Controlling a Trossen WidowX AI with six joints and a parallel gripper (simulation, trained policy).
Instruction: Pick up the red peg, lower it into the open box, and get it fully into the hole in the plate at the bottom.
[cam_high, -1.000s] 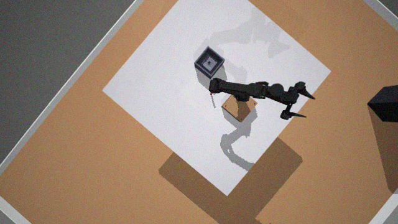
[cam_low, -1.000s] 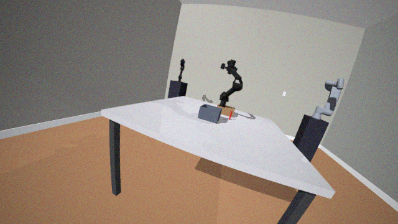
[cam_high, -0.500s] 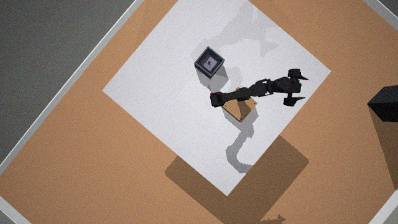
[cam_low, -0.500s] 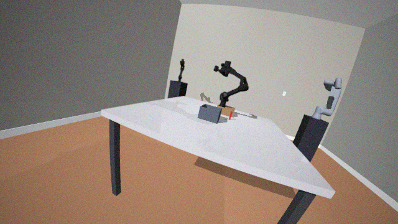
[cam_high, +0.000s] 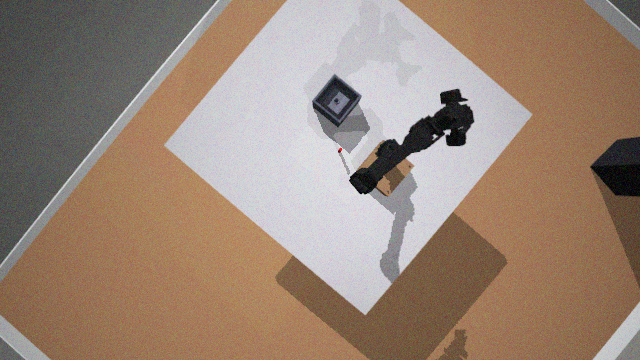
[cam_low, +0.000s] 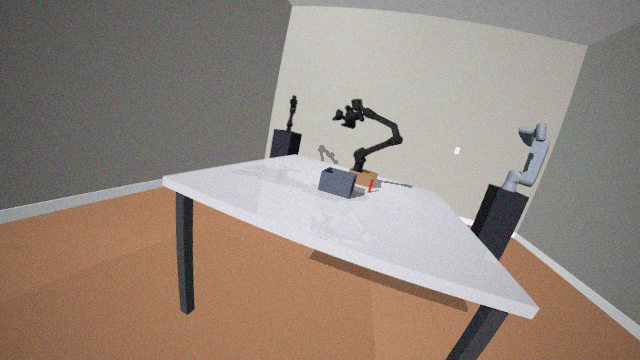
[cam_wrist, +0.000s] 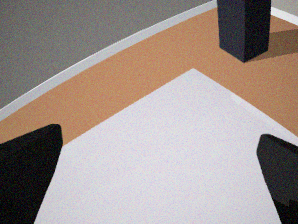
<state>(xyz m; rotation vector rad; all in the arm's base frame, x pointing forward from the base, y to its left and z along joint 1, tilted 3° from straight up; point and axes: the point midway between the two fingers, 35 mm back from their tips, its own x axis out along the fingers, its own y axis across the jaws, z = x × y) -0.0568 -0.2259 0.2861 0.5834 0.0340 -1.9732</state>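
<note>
Now: the red peg 220 mm ahead of my gripper tip, 380 mm to the left of it and 320 mm below it. Round my gripper tip: grey box: 400 mm ahead, 230 mm to the left, 330 mm below; then grey plate: 400 mm ahead, 230 mm to the left, 310 mm below.
</note>
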